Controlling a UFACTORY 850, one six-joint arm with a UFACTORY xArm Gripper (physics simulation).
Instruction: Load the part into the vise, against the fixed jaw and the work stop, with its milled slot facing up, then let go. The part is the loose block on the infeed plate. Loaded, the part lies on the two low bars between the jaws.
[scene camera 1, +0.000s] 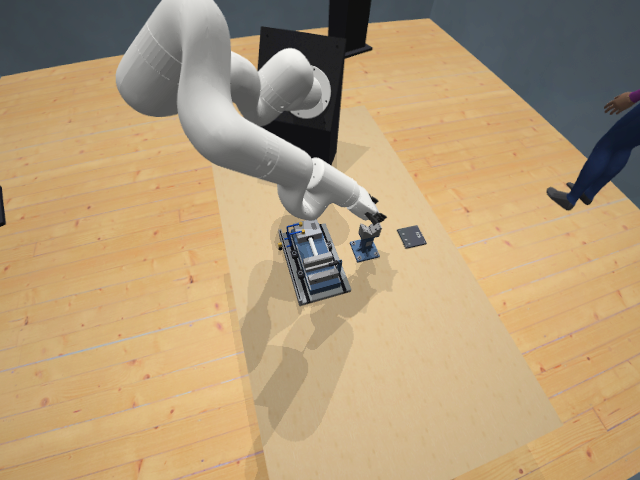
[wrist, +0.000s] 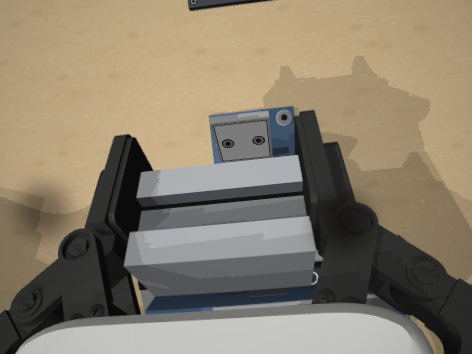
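The part (wrist: 220, 250) is a light grey block between the two black fingers. Its long recess, between two raised bars, shows in the wrist view and runs from finger to finger. My gripper (scene camera 1: 377, 217) (wrist: 219, 147) is shut on the part. In the scene view it is at the top of the blue-based stand, right of the vise. There I cannot clearly tell part from stand top, nor whether they touch. The vise (scene camera 1: 316, 259) has blue and light grey sections. Its two low bars and work stop are too small to make out. The dark infeed plate (scene camera 1: 412, 236) (wrist: 230, 4) bears no block.
The stand (scene camera 1: 357, 254) (wrist: 284, 136) rises between the vise and the infeed plate. Blue hoses (scene camera 1: 289, 232) run along the vise's rear left. The black pedestal (scene camera 1: 329, 139) stands behind. A person (scene camera 1: 599, 160) stands at the far right.
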